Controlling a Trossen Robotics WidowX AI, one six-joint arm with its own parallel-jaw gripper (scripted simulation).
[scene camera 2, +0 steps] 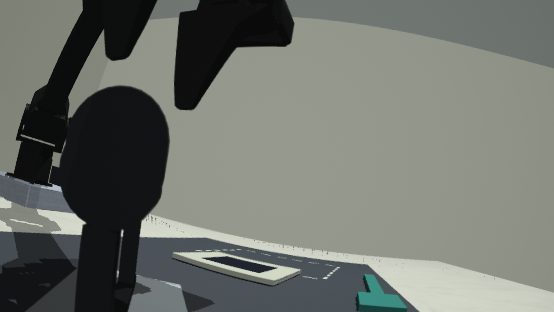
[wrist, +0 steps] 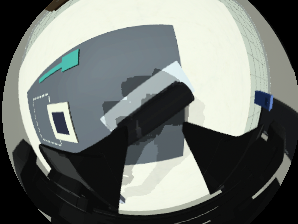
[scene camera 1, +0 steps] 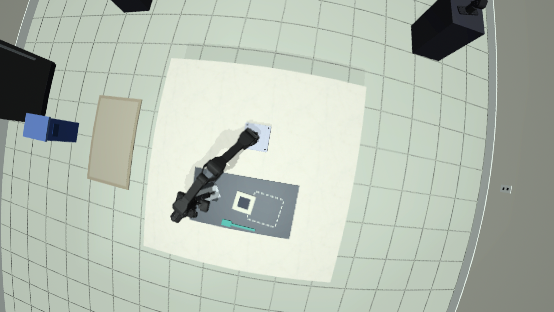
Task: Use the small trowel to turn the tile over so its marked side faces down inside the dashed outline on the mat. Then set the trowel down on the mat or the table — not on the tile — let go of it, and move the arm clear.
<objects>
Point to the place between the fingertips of my gripper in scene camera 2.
At 154, 87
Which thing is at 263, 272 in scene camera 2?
A tile.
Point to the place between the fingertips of my gripper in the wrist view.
155, 128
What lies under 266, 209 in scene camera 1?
A dark mat.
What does my gripper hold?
Nothing.
</objects>
